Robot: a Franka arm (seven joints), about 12 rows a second.
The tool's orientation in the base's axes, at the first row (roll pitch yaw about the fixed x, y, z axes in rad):
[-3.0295 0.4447 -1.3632]
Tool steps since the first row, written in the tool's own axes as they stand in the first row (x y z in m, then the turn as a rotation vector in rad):
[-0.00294 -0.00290 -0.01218 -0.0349 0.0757 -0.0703]
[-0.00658 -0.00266 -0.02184 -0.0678 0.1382 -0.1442]
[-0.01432 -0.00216 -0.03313 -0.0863 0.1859 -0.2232]
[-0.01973 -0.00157 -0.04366 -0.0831 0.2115 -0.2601]
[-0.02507 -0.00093 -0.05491 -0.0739 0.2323 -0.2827]
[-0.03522 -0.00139 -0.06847 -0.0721 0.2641 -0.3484]
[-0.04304 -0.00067 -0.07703 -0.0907 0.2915 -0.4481]
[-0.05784 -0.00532 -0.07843 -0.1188 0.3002 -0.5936]
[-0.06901 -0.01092 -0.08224 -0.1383 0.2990 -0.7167]
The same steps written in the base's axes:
[0.00204 -0.00232 0.01248 -0.0824 -0.0121 0.0704]
[0.00092 -0.00341 0.02269 -0.1514 -0.0256 0.1446]
[-0.00125 -0.00163 0.03610 -0.2034 -0.0516 0.2186]
[-0.00306 -0.00159 0.04781 -0.2288 -0.0748 0.2477]
[-0.00492 -0.00194 0.06014 -0.2480 -0.0961 0.2619]
[-0.00665 0.00111 0.07671 -0.2803 -0.1317 0.3169]
[-0.00899 0.00413 0.08768 -0.3128 -0.1636 0.4116]
[-0.00721 0.01732 0.09578 -0.3297 -0.2044 0.5533]
[-0.00387 0.02639 0.10457 -0.3347 -0.2413 0.6722]

